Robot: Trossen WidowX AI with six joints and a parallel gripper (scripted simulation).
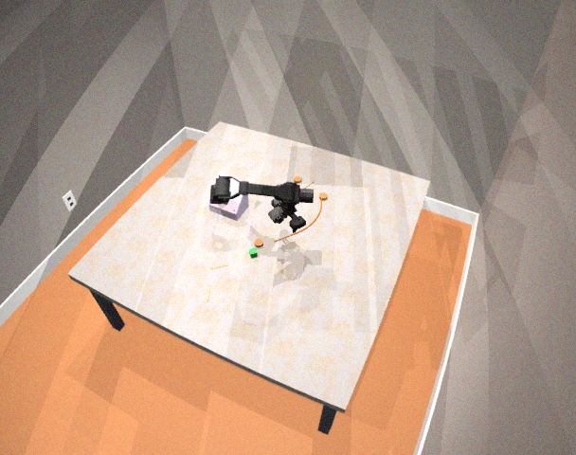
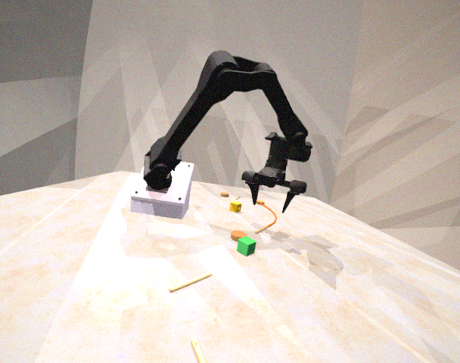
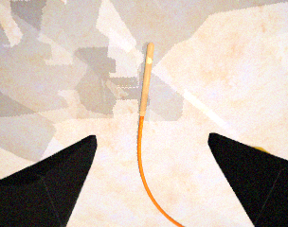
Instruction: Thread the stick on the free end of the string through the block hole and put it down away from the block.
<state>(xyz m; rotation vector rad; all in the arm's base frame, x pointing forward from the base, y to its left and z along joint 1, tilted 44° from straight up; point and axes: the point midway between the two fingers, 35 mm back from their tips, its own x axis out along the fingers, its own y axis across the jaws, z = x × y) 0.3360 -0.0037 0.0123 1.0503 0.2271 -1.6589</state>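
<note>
Now: gripper tip 10 mm past the thin wooden stick, 20 mm to the left of it and 60 mm above it. From my gripper tip the other things lie so: yellow wooden block 80 mm behind, 130 mm to the left, 40 mm below; then green cube 80 mm behind, 170 mm to the right, 40 mm below.
</note>
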